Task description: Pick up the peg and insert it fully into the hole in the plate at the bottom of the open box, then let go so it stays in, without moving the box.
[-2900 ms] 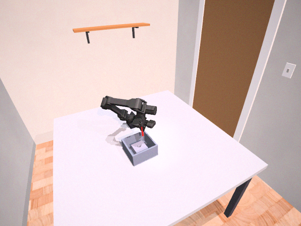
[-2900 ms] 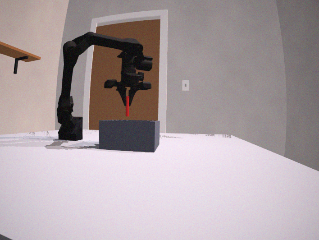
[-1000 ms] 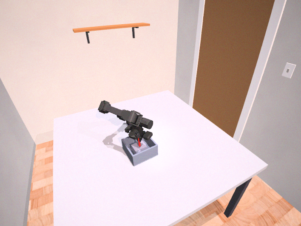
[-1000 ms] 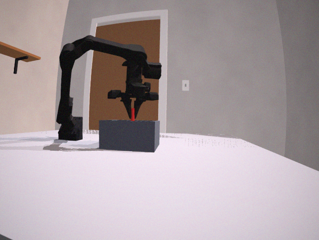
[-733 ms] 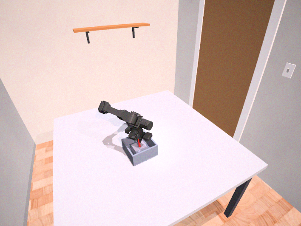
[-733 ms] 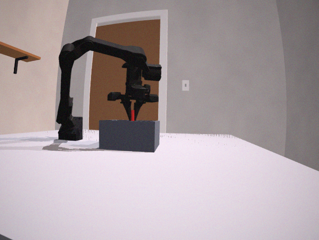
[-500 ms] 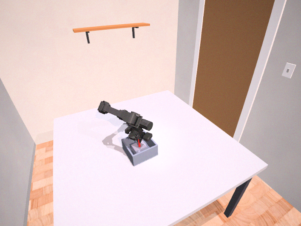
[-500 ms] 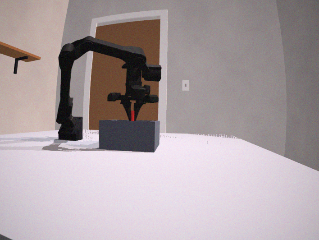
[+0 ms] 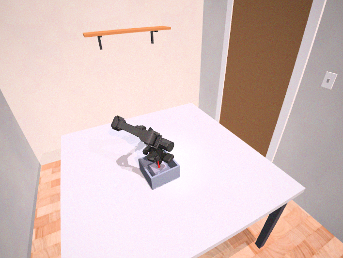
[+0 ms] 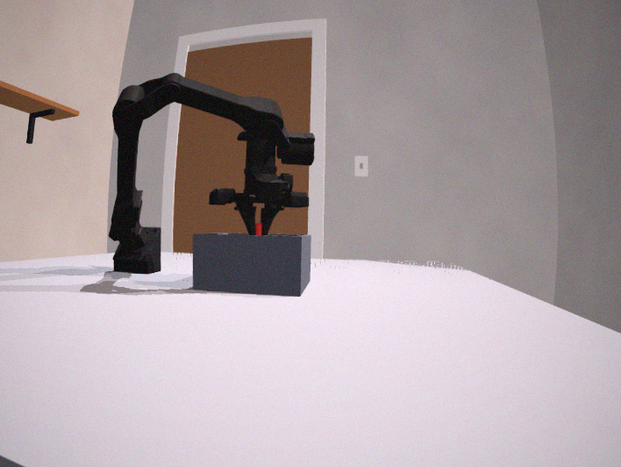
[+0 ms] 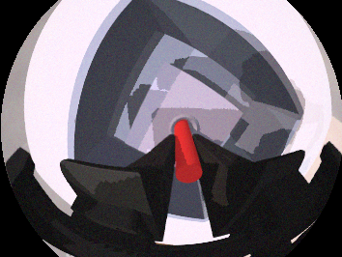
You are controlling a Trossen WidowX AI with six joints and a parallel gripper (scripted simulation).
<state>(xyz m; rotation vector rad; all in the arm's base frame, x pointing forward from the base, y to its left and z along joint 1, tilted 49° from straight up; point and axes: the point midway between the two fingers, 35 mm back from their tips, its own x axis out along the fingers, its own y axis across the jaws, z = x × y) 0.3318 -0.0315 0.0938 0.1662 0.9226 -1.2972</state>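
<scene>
My hand is 4 cm above the red peg. From my hand the other things lie so: pale plate (7 cm below); then grey box (9 cm below).
</scene>
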